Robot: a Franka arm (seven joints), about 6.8 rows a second.
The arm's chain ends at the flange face. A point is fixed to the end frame.
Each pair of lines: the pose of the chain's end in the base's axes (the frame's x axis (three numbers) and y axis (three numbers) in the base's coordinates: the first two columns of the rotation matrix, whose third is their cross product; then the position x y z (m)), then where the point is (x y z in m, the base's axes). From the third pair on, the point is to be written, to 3 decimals.
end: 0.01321 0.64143 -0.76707 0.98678 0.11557 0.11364 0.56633 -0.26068 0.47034
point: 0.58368 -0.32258 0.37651
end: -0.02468 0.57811 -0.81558 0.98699 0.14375 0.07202 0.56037 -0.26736 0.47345
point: 0.57619 -0.33622 0.38431
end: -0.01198 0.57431 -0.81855 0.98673 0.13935 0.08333 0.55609 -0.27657 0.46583
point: 0.573 -0.346 0.377
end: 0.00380 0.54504 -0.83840 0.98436 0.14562 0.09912 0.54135 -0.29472 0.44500
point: 0.560 -0.367 0.359
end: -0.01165 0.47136 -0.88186 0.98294 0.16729 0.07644 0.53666 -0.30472 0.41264
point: 0.556 -0.384 0.333
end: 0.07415 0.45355 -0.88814 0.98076 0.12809 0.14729 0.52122 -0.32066 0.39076
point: 0.543 -0.402 0.314
